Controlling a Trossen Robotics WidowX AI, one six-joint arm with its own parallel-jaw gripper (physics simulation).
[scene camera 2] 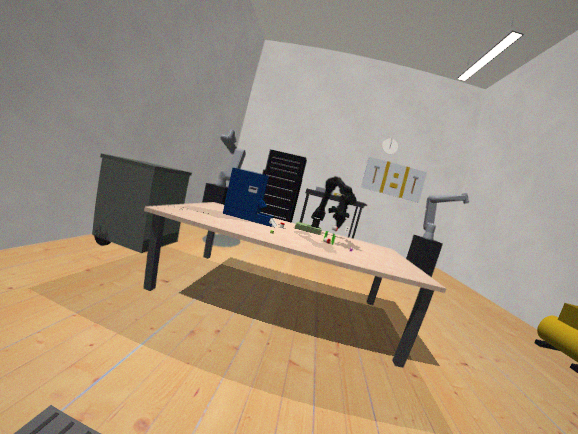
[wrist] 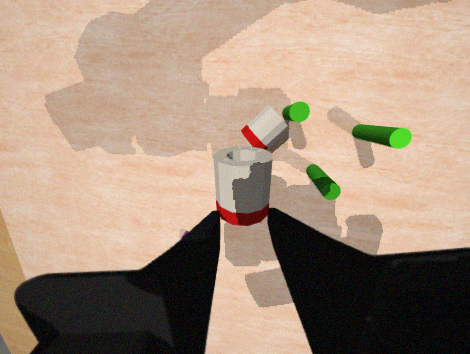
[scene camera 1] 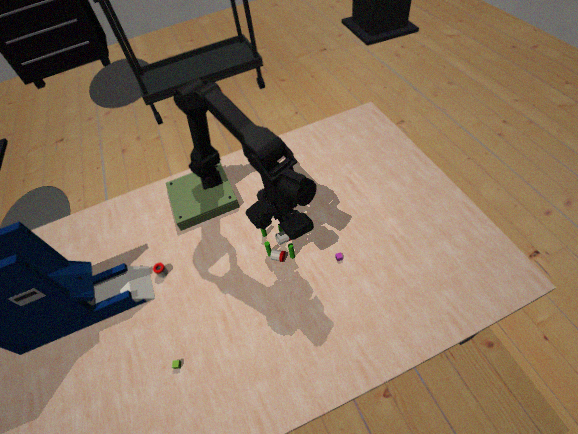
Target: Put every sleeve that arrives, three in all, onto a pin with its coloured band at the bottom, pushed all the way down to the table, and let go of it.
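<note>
My gripper [scene camera 1: 279, 226] [wrist: 243, 216] is shut on a grey-white sleeve [scene camera 1: 282, 238] [wrist: 243, 182] above the table beside the pins. Its red band is at the fingertips; its plain open end points away from them. A second sleeve [scene camera 1: 277, 256] [wrist: 268, 126] [scene camera 2: 328, 241] lies on its side among the pins, red band at one end. Green pins stand upright: one [scene camera 1: 291, 251], another [scene camera 1: 268, 248] and a third [scene camera 1: 263, 232] show in scene camera 1; the wrist view shows three pins [wrist: 298, 111] [wrist: 380, 135] [wrist: 323, 182]. A third sleeve [scene camera 1: 159, 269] stands by the chute, red band up.
The blue dispenser [scene camera 1: 45, 290] [scene camera 2: 246, 196] with its pale chute [scene camera 1: 142, 287] stands at the left. A magenta cube [scene camera 1: 339, 256] [scene camera 2: 351, 249] lies right of the pins. A lime cube [scene camera 1: 176, 364] [scene camera 2: 272, 232] lies near the front. The green base plate [scene camera 1: 187, 210] is behind the pins.
</note>
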